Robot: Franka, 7 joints.
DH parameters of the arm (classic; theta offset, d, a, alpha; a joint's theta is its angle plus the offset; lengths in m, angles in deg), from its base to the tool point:
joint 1: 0 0.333 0 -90
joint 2: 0 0 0 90
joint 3: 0 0.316 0.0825 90
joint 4: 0 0 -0.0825 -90
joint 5: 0 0.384 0 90
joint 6: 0 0 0.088 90
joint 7: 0 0.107 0 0
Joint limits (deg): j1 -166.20..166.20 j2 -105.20..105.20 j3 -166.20..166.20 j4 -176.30..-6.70 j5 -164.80..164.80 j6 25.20..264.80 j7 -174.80..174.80
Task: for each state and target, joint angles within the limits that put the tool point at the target. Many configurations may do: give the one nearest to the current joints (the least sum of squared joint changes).
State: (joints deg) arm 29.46 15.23 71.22 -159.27 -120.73 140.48 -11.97
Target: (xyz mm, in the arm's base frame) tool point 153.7 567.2 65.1
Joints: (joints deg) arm 32.93 57.82 42.51 -110.12 -123.03 130.03 -11.97
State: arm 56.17 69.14 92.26 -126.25 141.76 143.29 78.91
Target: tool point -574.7 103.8 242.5
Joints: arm 94.18 80.40 78.76 -119.62 141.69 141.25 78.91
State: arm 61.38 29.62 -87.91 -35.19 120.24 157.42 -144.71
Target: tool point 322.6 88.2 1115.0
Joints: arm 61.99 18.66 -91.72 -25.48 119.00 152.77 -144.71
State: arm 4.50 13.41 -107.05 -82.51 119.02 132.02 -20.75
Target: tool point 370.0 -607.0 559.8
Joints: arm -4.24 44.63 -79.27 -85.58 118.82 128.55 -20.75
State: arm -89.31 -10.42 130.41 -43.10 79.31 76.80 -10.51
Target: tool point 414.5 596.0 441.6
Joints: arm -103.07 -44.98 131.98 -64.70 74.57 78.87 -10.51
